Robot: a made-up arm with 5 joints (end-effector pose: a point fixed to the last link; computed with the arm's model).
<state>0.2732 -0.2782 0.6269 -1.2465 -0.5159</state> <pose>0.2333 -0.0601 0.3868 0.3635 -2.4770 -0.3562</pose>
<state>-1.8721 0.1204 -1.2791 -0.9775 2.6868</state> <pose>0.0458 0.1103 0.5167 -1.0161 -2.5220 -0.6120</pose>
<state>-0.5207 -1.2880 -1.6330 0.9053 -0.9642</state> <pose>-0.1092 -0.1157 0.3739 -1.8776 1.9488 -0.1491</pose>
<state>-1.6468 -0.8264 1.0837 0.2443 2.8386</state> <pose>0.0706 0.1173 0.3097 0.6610 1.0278 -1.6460</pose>
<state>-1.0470 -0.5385 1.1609 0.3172 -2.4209</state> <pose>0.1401 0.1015 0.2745 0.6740 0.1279 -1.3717</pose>
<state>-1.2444 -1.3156 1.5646 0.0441 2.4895</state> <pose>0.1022 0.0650 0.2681 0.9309 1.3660 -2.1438</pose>
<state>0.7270 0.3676 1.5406 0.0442 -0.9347</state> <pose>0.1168 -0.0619 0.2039 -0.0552 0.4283 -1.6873</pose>
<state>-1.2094 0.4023 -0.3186 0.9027 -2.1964</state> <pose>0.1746 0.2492 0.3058 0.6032 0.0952 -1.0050</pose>
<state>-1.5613 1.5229 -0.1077 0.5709 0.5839</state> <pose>0.0813 0.1902 0.0537 -0.2460 0.4366 2.0611</pose>
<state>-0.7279 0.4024 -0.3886 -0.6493 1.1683</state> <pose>0.2872 0.1793 0.3845 -0.4677 -2.3575 0.9684</pose>
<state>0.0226 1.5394 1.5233 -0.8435 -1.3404</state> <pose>0.1155 -0.0140 0.1525 -0.4443 0.5458 -1.3584</pose>
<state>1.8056 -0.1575 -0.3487 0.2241 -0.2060</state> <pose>0.0074 -0.1919 0.4521 -1.4789 -1.5086 -1.3609</pose>
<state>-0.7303 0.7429 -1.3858 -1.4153 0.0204</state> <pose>0.2465 0.1438 0.4295 -0.9903 2.4846 0.2287</pose>
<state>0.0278 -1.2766 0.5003 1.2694 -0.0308</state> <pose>0.1061 -0.0140 0.3671 0.0279 -1.0778 -0.0967</pose>
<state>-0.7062 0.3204 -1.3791 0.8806 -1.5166</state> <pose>0.2447 0.1350 0.4659 1.6241 -0.7548 -0.6236</pose>
